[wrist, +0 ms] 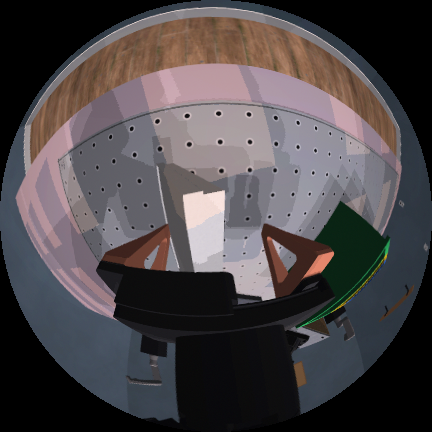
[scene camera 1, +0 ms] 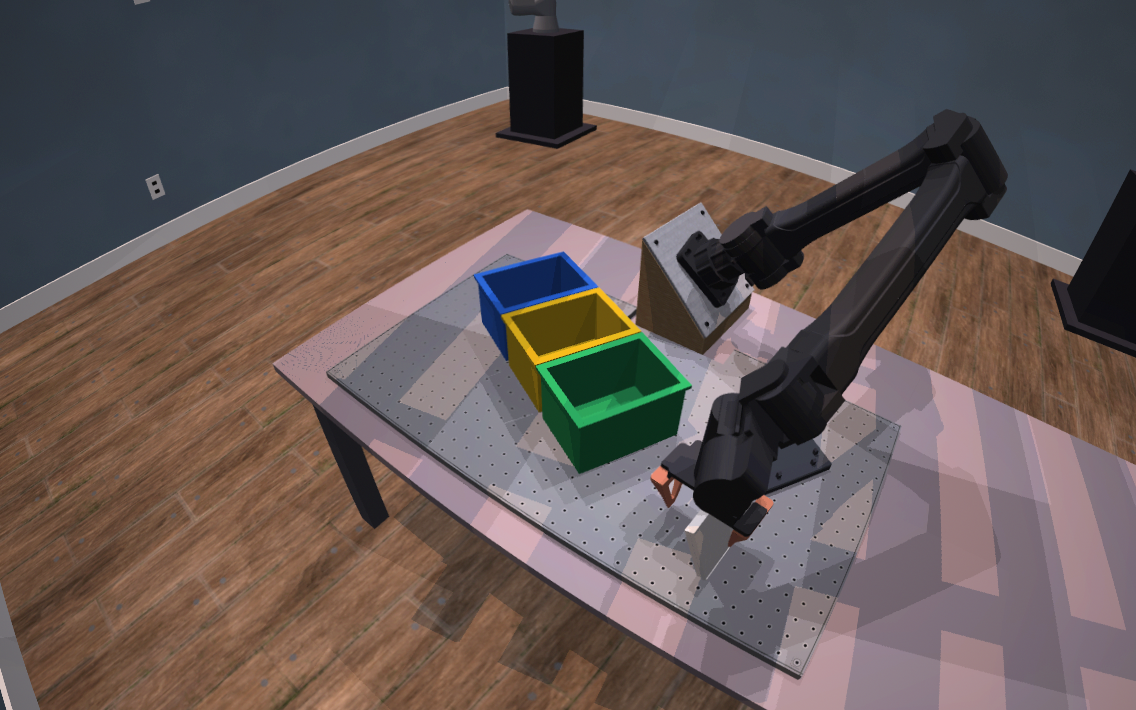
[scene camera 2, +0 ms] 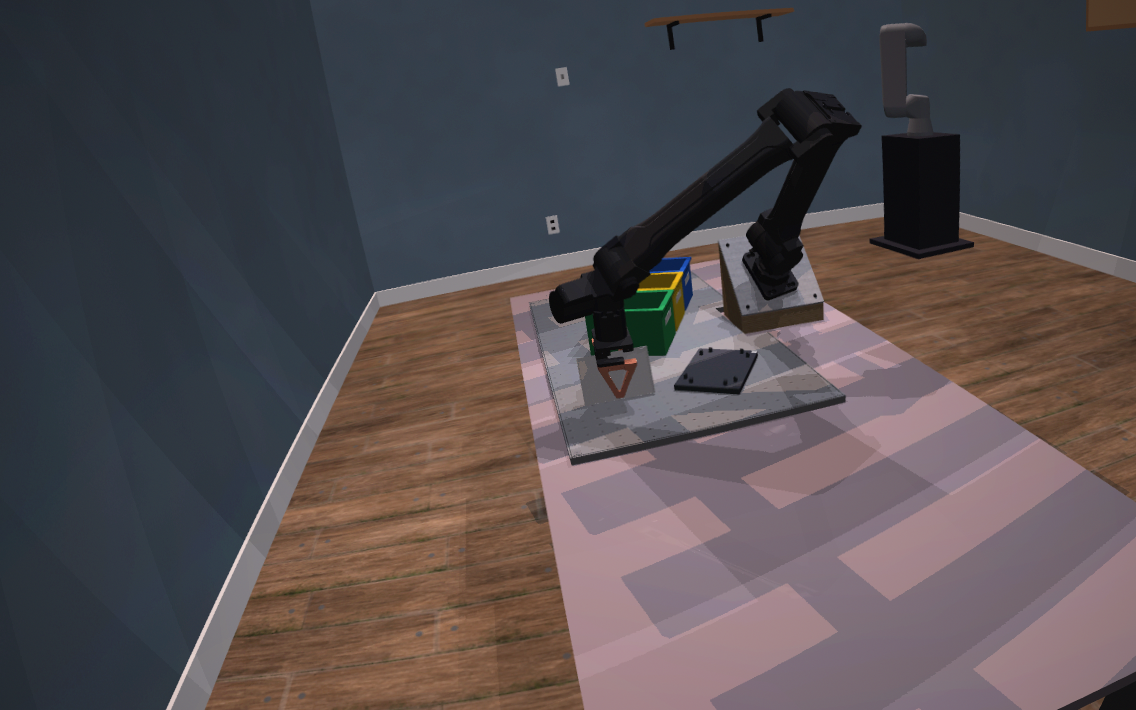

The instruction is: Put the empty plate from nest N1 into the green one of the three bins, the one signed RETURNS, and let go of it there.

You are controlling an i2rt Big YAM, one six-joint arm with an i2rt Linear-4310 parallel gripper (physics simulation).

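Pixels of known places: gripper, fingertip midpoint: (scene camera 2: 617, 386); arm's base at its link origin: (wrist: 290, 335) (scene camera 1: 705, 270) (scene camera 2: 769, 273).
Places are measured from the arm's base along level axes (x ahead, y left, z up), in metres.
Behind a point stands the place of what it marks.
Observation:
The white plate (scene camera 1: 707, 545) @(x 0.478, y 0.207, z -0.051 m) (scene camera 2: 596, 385) @(x 0.471, y 0.213, z -0.063 m) (wrist: 207, 235) @(x 0.477, y 0.185, z -0.018 m) stands steeply tilted on edge on the perforated board (scene camera 1: 469, 452) @(x 0.483, y -0.145, z -0.095 m) (scene camera 2: 619, 431) @(x 0.469, y 0.334, z -0.095 m) (wrist: 220, 127) @(x 0.519, y 0.167, z -0.095 m). My gripper (scene camera 1: 703, 520) @(x 0.427, y 0.183, z -0.089 m) (scene camera 2: 619, 393) @(x 0.427, y 0.183, z -0.089 m) (wrist: 216, 229) @(x 0.427, y 0.183, z -0.089 m) is open, low over the board, with its orange fingers on either side of the plate and apart from each other. The fingers are not closed on it; any light contact is hard to tell. The green bin (scene camera 1: 632, 431) @(x 0.365, y 0.045, z -0.048 m) (scene camera 2: 649, 333) @(x 0.320, y 0.073, z -0.046 m) (wrist: 350, 250) @(x 0.396, y 0.026, z -0.034 m) stands beside the gripper; no plate shows in its visible inside. A label shows on its side in scene camera 2, too small to read.
A black base with pegs (scene camera 1: 808, 464) @(x 0.263, y 0.286, z -0.083 m) (scene camera 2: 716, 370) @(x 0.247, y 0.231, z -0.083 m) lies on the board near the gripper; no nest label is readable. The yellow bin (scene camera 1: 523, 368) @(x 0.336, y -0.152, z -0.050 m) and blue bin (scene camera 1: 492, 316) @(x 0.268, y -0.263, z -0.039 m) stand in a row behind the green one. The arm's wedge mount (scene camera 1: 670, 311) @(x 0.089, y -0.024, z -0.045 m) (scene camera 2: 770, 316) @(x 0.034, y 0.056, z -0.078 m) stands at the back.

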